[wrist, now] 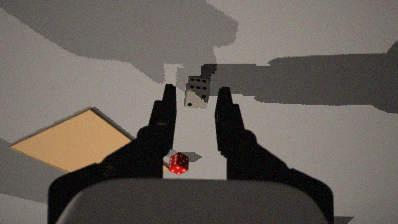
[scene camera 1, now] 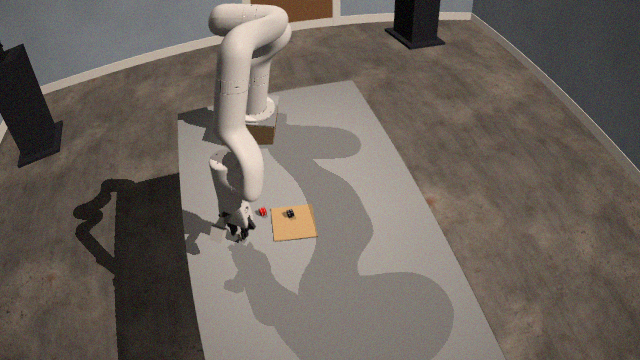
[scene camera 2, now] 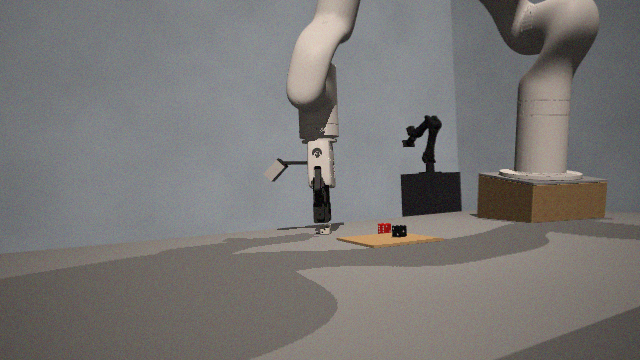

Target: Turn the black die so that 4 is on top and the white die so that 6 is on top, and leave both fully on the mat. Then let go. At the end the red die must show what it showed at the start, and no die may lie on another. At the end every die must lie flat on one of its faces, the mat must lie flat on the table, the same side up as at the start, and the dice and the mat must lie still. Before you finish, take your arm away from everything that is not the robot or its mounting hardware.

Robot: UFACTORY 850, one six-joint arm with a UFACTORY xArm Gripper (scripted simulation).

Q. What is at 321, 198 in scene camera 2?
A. The gripper.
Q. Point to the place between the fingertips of the gripper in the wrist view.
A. At 196, 99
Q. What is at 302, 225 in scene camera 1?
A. A tan mat.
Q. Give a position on a tan mat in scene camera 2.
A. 385, 239
